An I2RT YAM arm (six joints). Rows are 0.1 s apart.
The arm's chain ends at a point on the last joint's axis. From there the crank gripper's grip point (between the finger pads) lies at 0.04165 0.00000 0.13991 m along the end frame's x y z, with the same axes.
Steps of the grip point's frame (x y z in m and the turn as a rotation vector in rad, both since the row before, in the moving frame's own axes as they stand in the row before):
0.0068 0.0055 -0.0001 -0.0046 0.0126 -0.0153
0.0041 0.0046 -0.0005 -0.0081 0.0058 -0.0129
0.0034 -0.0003 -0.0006 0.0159 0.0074 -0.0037
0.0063 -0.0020 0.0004 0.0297 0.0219 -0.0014
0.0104 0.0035 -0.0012 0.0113 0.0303 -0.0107
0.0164 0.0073 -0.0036 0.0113 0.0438 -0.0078
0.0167 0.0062 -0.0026 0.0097 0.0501 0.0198
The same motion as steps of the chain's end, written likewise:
0.0050 0.0055 0.0004 -0.0046 0.0126 -0.0153
0.0033 0.0040 -0.0003 -0.0081 0.0058 -0.0129
0.0024 0.0021 -0.0003 0.0159 0.0074 -0.0037
0.0032 0.0022 0.0014 0.0297 0.0219 -0.0014
0.0062 0.0055 0.0001 0.0113 0.0303 -0.0107
0.0103 0.0092 -0.0016 0.0113 0.0438 -0.0078
0.0097 0.0067 -0.0003 0.0097 0.0501 0.0198

